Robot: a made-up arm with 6 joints. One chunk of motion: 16 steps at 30 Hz.
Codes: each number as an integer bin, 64 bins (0 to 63) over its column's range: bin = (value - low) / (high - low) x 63, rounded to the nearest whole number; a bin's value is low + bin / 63 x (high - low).
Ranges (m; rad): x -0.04..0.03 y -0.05..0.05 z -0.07..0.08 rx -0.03..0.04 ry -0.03..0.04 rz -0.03..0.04
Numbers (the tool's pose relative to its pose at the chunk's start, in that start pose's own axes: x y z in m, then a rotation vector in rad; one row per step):
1: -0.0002 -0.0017 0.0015 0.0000 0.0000 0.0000
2: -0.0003 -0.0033 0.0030 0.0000 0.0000 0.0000
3: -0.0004 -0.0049 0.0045 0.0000 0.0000 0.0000
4: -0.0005 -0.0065 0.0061 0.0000 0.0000 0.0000
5: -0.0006 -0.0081 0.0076 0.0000 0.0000 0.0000
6: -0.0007 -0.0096 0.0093 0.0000 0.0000 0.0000
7: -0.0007 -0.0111 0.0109 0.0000 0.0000 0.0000
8: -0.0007 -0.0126 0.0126 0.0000 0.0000 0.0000
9: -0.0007 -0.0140 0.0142 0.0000 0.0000 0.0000
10: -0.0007 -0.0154 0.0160 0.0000 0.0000 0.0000
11: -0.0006 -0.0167 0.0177 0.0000 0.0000 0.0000
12: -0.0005 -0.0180 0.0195 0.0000 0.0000 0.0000
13: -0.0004 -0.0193 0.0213 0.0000 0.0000 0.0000
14: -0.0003 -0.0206 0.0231 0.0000 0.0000 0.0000
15: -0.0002 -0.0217 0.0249 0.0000 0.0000 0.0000
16: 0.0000 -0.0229 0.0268 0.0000 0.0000 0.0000
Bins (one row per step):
1: 36 30 30 27 27 27
2: 36 29 31 27 27 27
3: 36 28 31 27 27 27
4: 36 27 32 27 27 27
5: 35 26 33 27 27 27
6: 35 25 33 27 27 27
7: 35 25 34 27 27 27
8: 35 24 35 27 27 27
9: 35 23 35 27 27 27
10: 35 22 36 27 27 27
11: 35 21 37 27 27 27
12: 36 20 38 27 27 27
13: 36 19 38 27 27 27
14: 36 19 39 27 27 27
15: 36 18 40 27 27 27
16: 36 17 41 27 27 27

